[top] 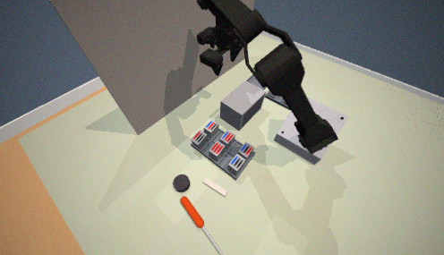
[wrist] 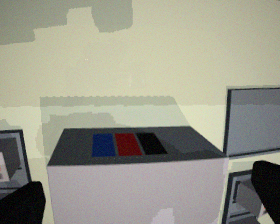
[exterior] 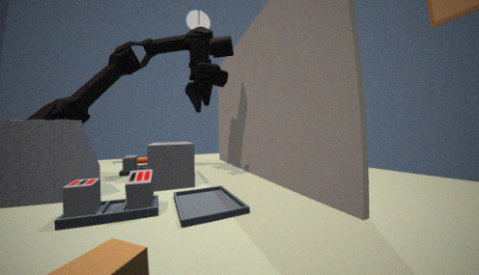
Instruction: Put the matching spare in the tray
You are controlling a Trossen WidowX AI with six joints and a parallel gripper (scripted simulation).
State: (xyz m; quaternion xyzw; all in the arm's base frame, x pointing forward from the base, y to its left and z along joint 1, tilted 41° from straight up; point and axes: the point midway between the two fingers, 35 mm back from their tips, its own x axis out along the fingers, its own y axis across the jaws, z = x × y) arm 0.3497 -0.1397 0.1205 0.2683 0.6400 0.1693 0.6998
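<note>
The spare block lies 150 mm to the left of my gripper tip, 150 mm below it and 40 mm behind it. Round my gripper tip: grey panel: 140 mm ahead, 40 mm to the right, 30 mm above; then shallow tray: 200 mm to the right, 190 mm below, 70 mm behind; then mounted unit: 140 mm below, 90 mm behind, 10 mm to the left.
</note>
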